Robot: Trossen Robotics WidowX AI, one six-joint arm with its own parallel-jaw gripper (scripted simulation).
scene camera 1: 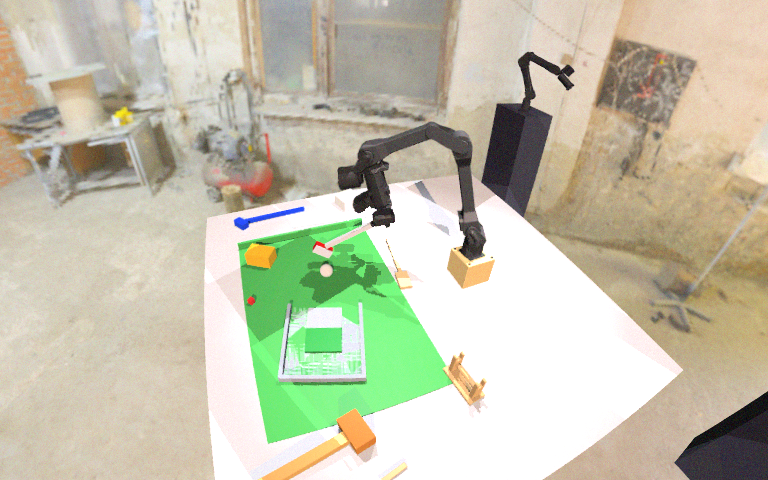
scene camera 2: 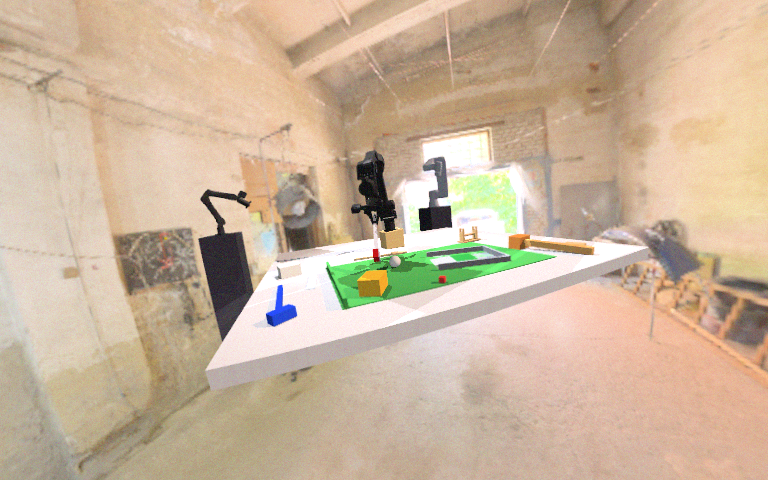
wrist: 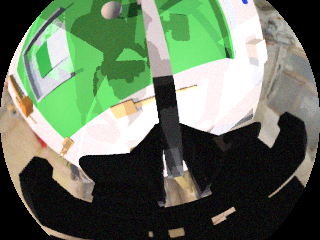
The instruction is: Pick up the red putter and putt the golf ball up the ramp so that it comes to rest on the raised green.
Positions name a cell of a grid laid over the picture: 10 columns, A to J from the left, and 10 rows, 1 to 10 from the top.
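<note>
Through scene camera 1 I can see my gripper (scene camera 1: F5), and it holds a red putter. Scene camera 2 shows me an orange mallet (scene camera 2: G6). In the wrist view, there is again my gripper (wrist: F6).
</note>
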